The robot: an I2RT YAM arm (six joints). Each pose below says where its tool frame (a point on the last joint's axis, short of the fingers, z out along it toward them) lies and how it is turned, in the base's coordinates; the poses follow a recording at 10 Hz.
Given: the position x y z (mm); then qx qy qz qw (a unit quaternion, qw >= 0).
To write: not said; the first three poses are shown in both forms.
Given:
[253 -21 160 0.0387 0.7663 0.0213 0.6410]
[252 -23 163 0.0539 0.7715 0.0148 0.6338]
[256 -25 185 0.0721 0.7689 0.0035 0.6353]
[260 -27 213 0.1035 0.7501 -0.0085 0.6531]
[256 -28 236 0.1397 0.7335 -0.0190 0.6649]
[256 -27 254 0.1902 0.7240 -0.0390 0.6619]
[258 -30 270 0.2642 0.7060 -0.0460 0.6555]
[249 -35 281 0.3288 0.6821 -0.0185 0.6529]
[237 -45 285 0.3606 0.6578 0.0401 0.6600]
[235 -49 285 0.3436 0.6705 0.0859 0.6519]
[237 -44 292 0.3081 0.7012 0.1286 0.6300]
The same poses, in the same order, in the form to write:
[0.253 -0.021 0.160 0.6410 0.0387 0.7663 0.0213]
[0.252 -0.023 0.163 0.6338 0.0539 0.7715 0.0148]
[0.256 -0.025 0.185 0.6353 0.0721 0.7689 0.0035]
[0.260 -0.027 0.213 0.6531 0.1035 0.7501 -0.0085]
[0.256 -0.028 0.236 0.6649 0.1397 0.7335 -0.0190]
[0.256 -0.027 0.254 0.6619 0.1902 0.7240 -0.0390]
[0.258 -0.030 0.270 0.6555 0.2642 0.7060 -0.0460]
[0.249 -0.035 0.281 0.6529 0.3288 0.6821 -0.0185]
[0.237 -0.045 0.285 0.6600 0.3606 0.6578 0.0401]
[0.235 -0.049 0.285 0.6519 0.3436 0.6705 0.0859]
[0.237 -0.044 0.292 0.6300 0.3081 0.7012 0.1286]

